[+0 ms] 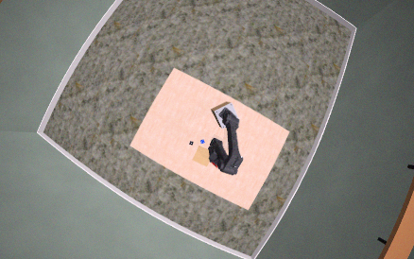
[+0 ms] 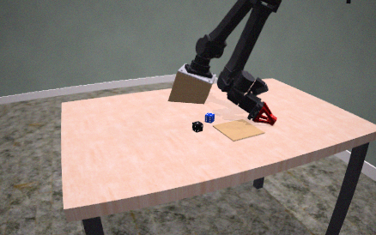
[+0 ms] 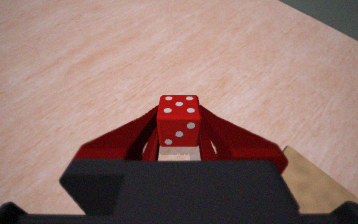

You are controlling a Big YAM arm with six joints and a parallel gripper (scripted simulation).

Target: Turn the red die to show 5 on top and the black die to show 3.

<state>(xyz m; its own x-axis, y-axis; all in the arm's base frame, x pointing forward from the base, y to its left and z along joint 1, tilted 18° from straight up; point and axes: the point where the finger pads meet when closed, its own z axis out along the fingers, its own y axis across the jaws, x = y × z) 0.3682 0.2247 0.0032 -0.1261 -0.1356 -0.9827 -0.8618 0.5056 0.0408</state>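
The red die is right at my hand. From my hand the other things lie so: black die 300 mm to the right; blue die 70 mm behind, 230 mm to the right; tan mat 20 mm ahead, 150 mm to the right, 20 mm below.
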